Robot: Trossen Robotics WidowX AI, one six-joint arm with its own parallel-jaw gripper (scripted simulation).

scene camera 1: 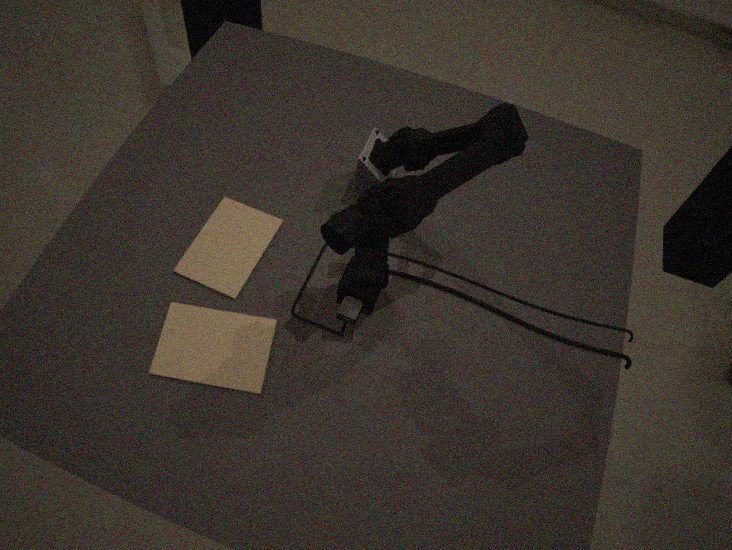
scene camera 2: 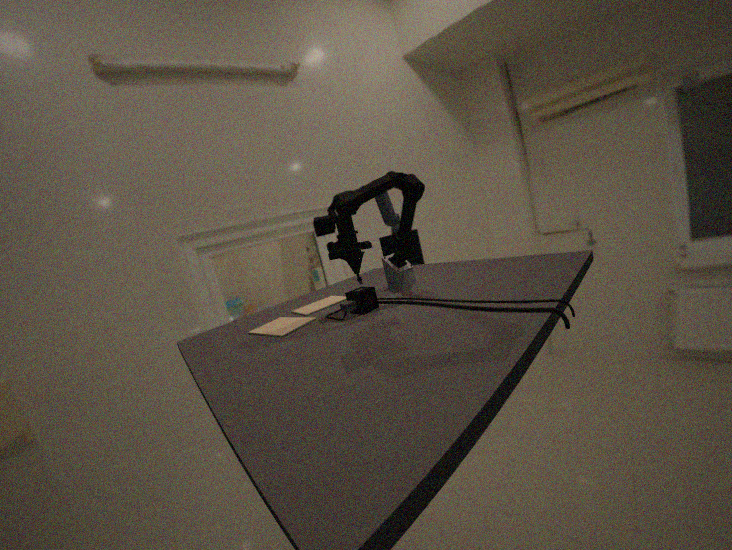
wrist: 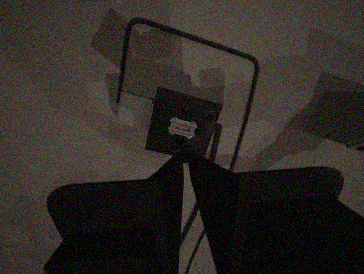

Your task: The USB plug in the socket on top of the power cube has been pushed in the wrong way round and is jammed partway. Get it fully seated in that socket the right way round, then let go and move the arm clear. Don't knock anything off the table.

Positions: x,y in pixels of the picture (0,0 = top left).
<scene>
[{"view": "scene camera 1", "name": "gripper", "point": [368,263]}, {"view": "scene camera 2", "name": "gripper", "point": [357,273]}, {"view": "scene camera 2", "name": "power cube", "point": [366,299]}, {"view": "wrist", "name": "gripper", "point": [185,157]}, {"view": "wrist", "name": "power cube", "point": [168,104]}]
</scene>
